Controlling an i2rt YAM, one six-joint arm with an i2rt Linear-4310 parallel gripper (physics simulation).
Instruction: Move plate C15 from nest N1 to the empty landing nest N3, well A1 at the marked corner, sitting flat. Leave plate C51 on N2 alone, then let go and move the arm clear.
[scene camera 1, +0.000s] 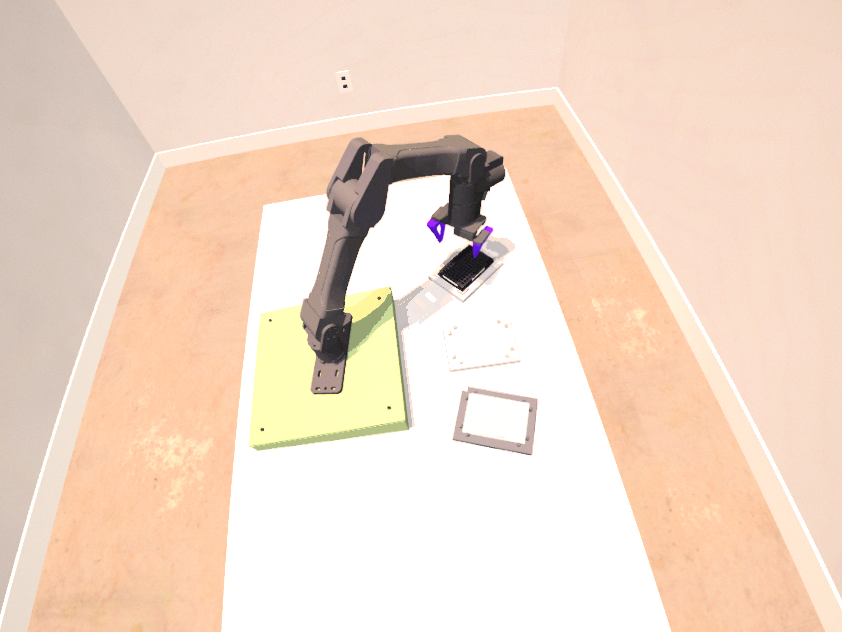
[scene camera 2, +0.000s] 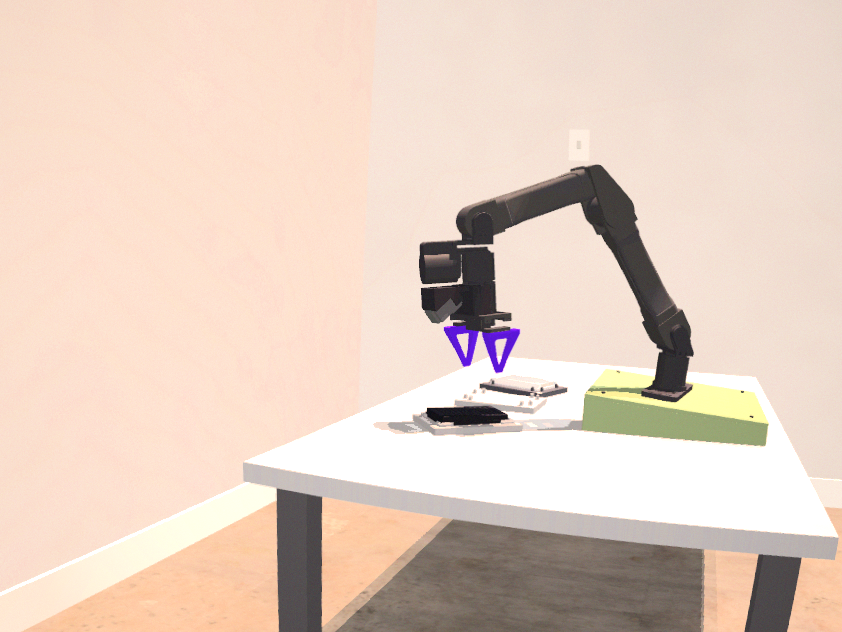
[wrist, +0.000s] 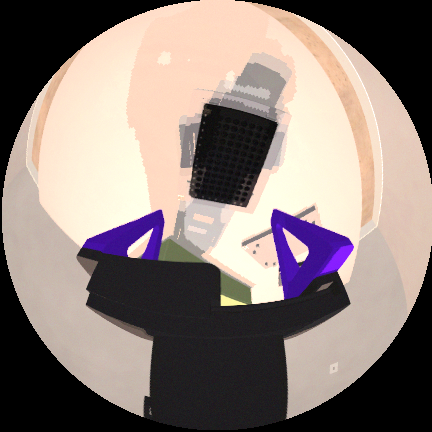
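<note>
A black well plate (scene camera 1: 465, 268) (scene camera 2: 466, 414) (wrist: 233, 155) sits on a pale nest (scene camera 1: 462, 295) (scene camera 2: 476, 429) at the far end of the row. A second pale nest (scene camera 1: 481, 343) (scene camera 2: 503, 402) with pegs stands empty in the middle. A white plate (scene camera 1: 496, 417) (scene camera 2: 522, 384) sits on a dark grey nest (scene camera 1: 493, 442) at the other end. Plate and nest labels are not readable. My gripper (scene camera 1: 458, 248) (scene camera 2: 482, 368) (wrist: 217, 214) is open and empty, fingers pointing down, above the black plate's level and not touching it. The wrist view shows the black plate beyond the fingertips.
The arm's base stands on a yellow-green block (scene camera 1: 367, 401) (scene camera 2: 673, 429) beside the row of nests. All of these are on a white table (scene camera 1: 421, 544) (scene camera 2: 612, 483). The arm casts a shadow over the far nest and the table around it.
</note>
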